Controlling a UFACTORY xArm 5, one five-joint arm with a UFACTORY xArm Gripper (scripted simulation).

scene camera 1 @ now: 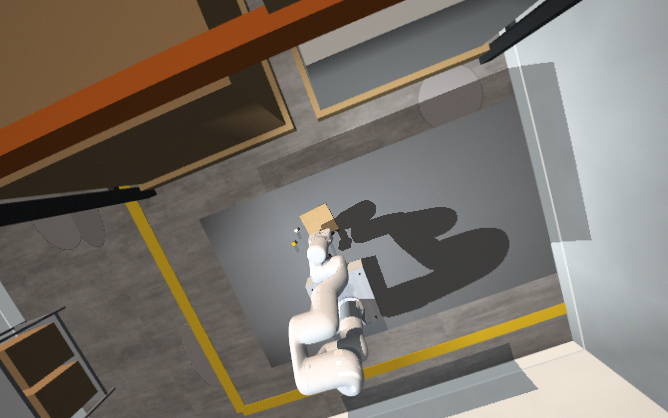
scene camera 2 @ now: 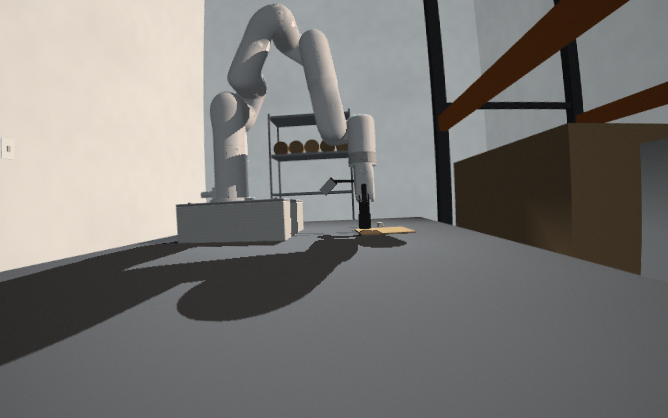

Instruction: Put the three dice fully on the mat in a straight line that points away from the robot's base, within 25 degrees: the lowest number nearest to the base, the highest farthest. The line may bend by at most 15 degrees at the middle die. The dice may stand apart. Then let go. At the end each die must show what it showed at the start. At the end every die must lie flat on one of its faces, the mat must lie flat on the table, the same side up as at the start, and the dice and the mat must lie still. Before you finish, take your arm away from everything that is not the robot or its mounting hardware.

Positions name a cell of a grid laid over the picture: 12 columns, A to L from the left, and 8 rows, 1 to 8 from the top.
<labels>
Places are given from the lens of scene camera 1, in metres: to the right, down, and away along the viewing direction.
tan mat (scene camera 1: F5): -0.06, 0.04, 1.21
</labels>
